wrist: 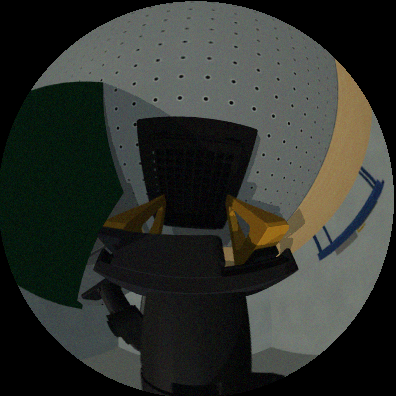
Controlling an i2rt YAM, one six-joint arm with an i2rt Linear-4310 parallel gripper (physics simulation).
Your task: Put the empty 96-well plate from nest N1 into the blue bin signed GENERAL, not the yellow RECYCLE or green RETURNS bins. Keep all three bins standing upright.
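Where they show: gripper, fingertip midpoint: [195,198]; arm's base, origin of the base link: [106,284].
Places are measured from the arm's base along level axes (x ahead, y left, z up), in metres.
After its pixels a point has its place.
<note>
A black block with a grid of small wells [192,180] {x 0.202, y -0.229, z -0.124 m} lies on the grey perforated board in the middle of the wrist view. It looks like the 96-well plate in its nest, but it is too dark to tell the plate from the nest or to read a label. My gripper [195,198] {x 0.178, y -0.231, z -0.122 m} is open, its two orange fingers apart at the left and right of the block's near end. The block's near edge is partly hidden behind the gripper body. A large dark green surface [55,185] {x 0.251, y -0.120, z -0.060 m}, possibly the green bin, fills the left side. The blue GENERAL bin cannot be made out.
The grey perforated board [220,30] stretches behind the block. A pale wooden edge [350,130] runs down the right side. Beyond it is a blue railed object [357,219] with a small yellow part. Shadows of the fingers fall on the right.
</note>
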